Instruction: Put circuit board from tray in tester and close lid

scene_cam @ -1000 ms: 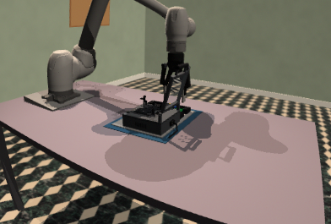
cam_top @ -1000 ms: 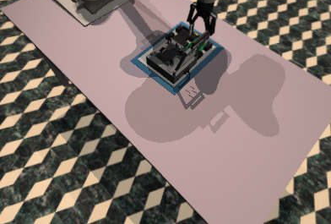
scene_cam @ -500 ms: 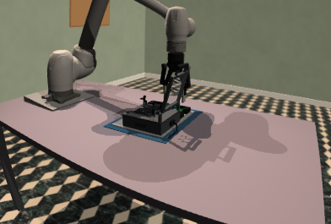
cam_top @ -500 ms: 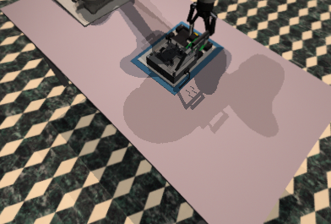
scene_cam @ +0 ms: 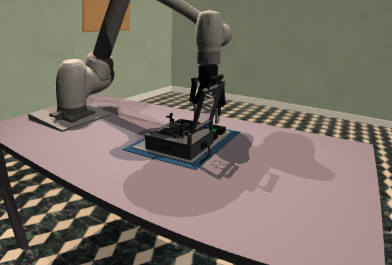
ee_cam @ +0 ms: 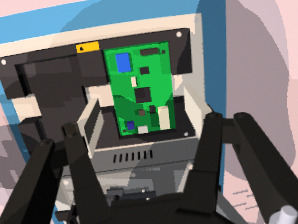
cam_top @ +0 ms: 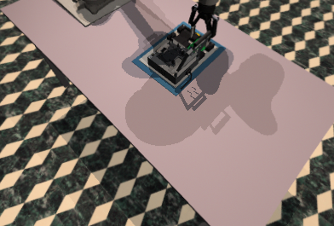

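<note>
My gripper is now 6 cm above the green circuit board. Round my hand: clear lid 7 cm ahead, 18 cm to the right, 10 cm above; black tester 2 cm behind, 13 cm to the right, 3 cm above.
</note>
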